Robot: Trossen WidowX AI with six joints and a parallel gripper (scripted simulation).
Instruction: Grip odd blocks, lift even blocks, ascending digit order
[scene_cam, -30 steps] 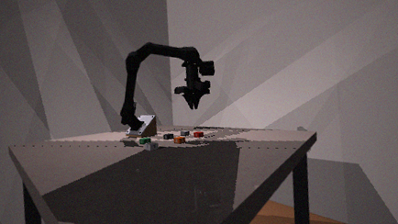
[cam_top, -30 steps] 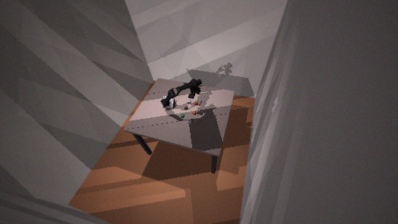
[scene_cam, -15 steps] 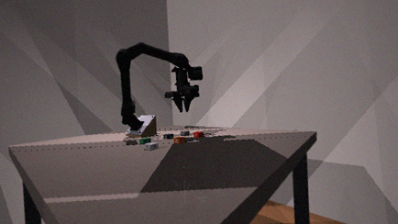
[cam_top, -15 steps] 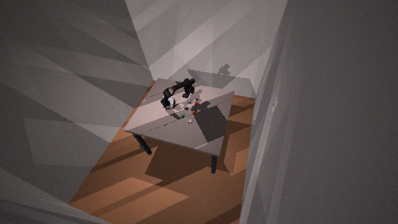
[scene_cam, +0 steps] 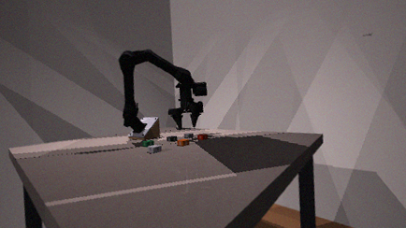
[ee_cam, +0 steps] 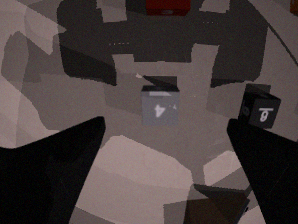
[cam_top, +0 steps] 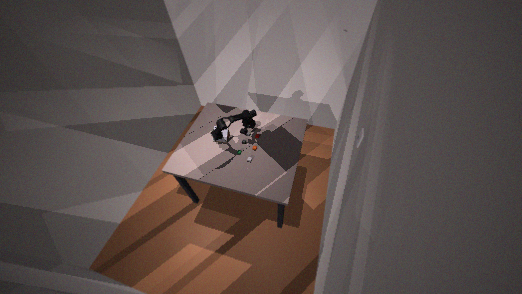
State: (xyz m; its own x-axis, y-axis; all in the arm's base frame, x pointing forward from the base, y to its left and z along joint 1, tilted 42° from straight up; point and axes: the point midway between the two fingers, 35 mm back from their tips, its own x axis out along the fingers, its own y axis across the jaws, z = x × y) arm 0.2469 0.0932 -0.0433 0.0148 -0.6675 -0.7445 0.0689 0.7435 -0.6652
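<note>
Now: the grey block 3 cm below my gripper tip. The rest, counted from my gripper tip: orange block: 15 cm to the right, 10 cm ahead, 3 cm below; then red block: 9 cm ahead, 3 cm below, 1 cm to the right; then black block: 10 cm to the right, 3 cm below, 1 cm behind.
</note>
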